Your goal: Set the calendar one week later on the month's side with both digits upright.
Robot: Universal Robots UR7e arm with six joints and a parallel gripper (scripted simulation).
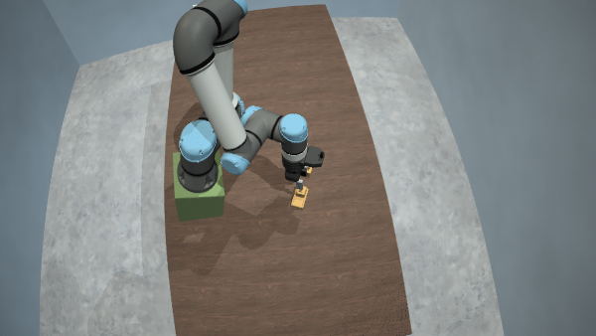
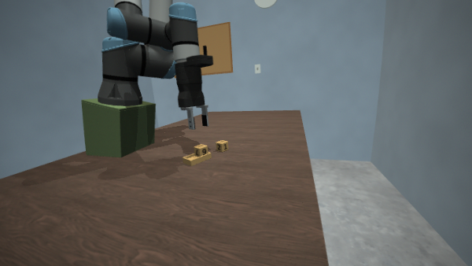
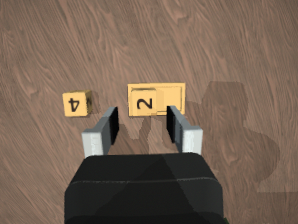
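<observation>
The wooden calendar tray lies 20 mm to the right of my hand and 110 mm below it. Round my hand: wooden cube (20 mm ahead, 90 mm to the left, 100 mm below).
</observation>
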